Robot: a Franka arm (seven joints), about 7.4 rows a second.
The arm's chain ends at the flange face. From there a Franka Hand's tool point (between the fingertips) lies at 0.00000 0.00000 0.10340 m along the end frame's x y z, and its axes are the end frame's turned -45 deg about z.
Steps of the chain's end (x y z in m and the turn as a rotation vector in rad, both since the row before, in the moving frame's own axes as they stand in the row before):
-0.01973, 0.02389, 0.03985, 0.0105, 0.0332, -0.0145
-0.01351, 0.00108, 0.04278, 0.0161, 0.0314, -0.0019
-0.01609, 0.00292, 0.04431, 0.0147, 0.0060, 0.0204
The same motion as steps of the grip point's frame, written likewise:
-0.02764, 0.00458, 0.03979, -0.0161, 0.0309, -0.0145
-0.00684, -0.00767, 0.04272, -0.0108, 0.0336, -0.0019
-0.01192, -0.00993, 0.04430, 0.0062, 0.0146, 0.0204

